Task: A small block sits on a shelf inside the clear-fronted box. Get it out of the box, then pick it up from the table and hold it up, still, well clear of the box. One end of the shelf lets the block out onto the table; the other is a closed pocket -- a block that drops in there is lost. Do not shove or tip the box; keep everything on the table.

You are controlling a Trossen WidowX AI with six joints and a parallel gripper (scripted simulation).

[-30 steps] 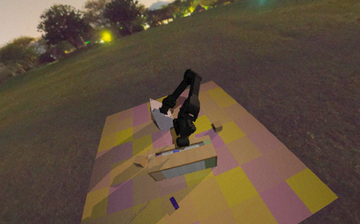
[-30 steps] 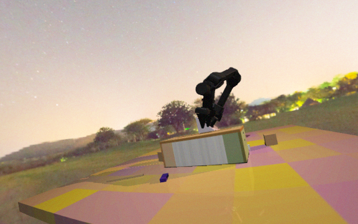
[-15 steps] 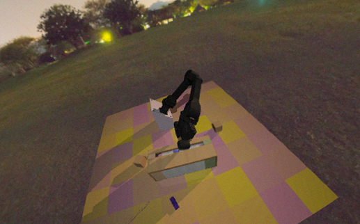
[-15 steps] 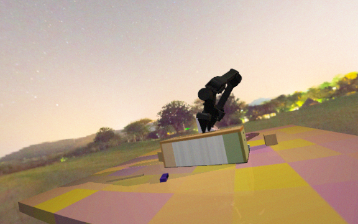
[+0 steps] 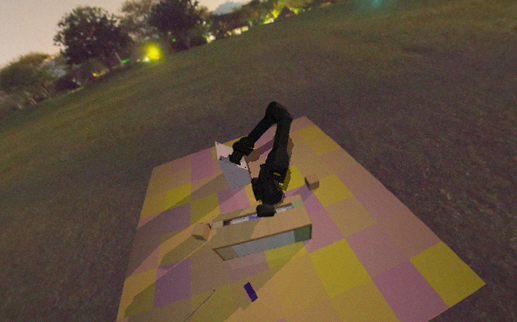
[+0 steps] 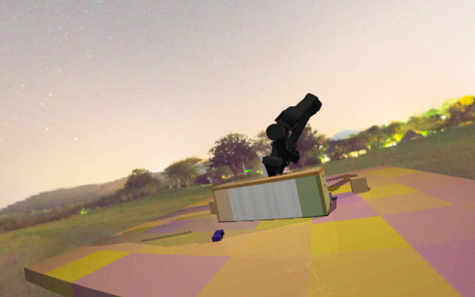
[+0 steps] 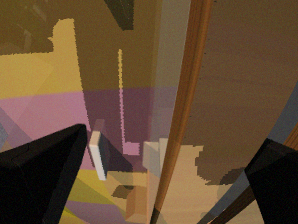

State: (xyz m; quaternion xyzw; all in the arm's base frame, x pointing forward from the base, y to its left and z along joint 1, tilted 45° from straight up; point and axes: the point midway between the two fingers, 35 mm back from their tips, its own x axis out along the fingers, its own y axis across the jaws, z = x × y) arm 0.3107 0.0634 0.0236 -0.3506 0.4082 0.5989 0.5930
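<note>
Now: gripper tip 40 mm short of the blue block, 40 mm to the left of it and 20 mm above it. From my gripper tip the other things lie so: tan cube (30 mm behind, 300 mm to the right, 80 mm below); then box (30 mm ahead, 10 mm to the right, 40 mm below).
</note>
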